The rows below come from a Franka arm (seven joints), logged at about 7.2 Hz.
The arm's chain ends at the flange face. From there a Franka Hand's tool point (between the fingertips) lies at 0.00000 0.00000 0.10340 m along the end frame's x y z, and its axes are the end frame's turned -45 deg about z.
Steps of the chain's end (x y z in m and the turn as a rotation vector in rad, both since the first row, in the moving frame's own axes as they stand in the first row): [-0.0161 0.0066 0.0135 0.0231 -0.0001 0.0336]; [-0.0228 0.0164 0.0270 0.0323 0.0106 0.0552]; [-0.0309 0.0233 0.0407 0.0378 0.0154 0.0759]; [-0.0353 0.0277 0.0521 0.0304 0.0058 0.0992]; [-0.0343 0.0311 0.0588 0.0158 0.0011 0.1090]
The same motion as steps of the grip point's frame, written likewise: [-0.0143 -0.0084 0.0135 0.0164 0.0163 0.0336]; [-0.0245 -0.0060 0.0269 0.0153 0.0303 0.0552]; [-0.0344 -0.0069 0.0406 0.0158 0.0376 0.0759]; [-0.0418 -0.0070 0.0521 0.0174 0.0256 0.0992]; [-0.0450 -0.0033 0.0588 0.0104 0.0120 0.1090]
